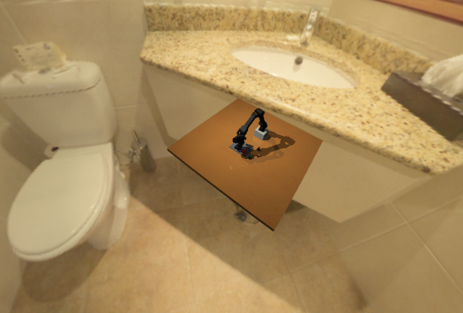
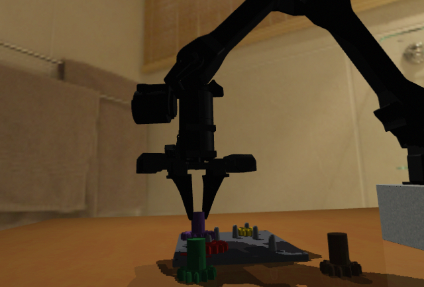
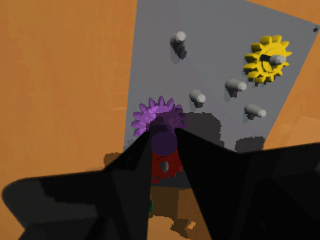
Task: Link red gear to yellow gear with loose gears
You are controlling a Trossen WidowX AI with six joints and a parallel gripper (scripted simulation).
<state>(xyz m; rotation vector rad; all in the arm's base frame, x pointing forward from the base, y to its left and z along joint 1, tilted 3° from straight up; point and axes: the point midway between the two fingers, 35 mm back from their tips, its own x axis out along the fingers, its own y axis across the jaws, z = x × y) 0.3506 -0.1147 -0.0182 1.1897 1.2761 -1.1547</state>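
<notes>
Right now my gripper tip is 1 cm above the purple gear. Round my gripper tip: yellow gear (10 cm behind, 5 cm to the right, 3 cm below); then red arrow (7 cm to the left, 4 cm below, 2 cm ahead); then red gear (5 cm to the left, 3 cm below).
</notes>
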